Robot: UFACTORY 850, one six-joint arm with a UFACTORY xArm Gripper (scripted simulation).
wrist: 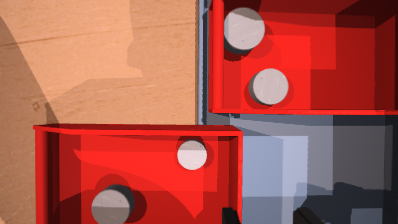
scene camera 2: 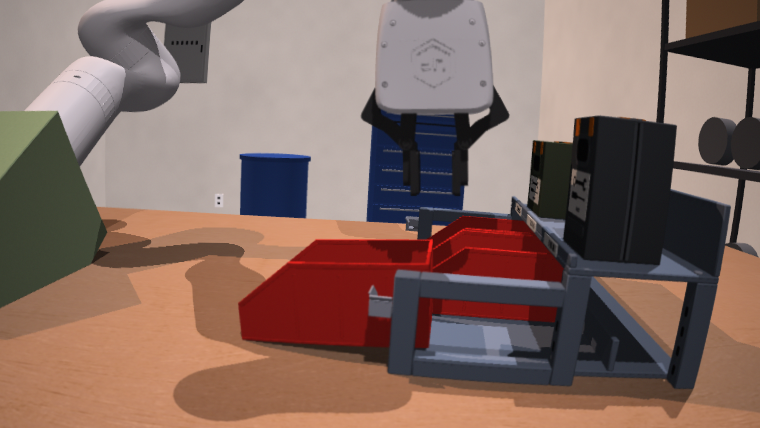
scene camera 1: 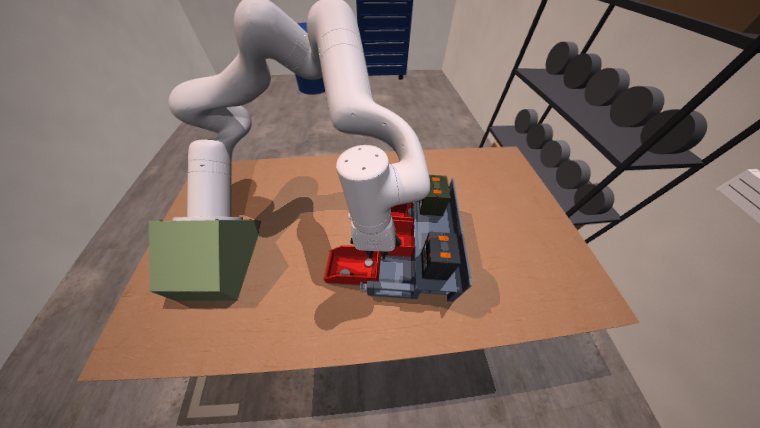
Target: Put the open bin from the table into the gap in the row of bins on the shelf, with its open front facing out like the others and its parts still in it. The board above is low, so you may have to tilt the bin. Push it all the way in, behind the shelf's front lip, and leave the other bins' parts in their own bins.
Path:
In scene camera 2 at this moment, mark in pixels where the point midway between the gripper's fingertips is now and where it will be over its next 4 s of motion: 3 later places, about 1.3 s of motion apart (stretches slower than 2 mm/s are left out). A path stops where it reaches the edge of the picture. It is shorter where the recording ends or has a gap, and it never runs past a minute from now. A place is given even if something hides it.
The gripper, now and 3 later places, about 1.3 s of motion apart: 435,194; 325,205; 257,212; 265,211

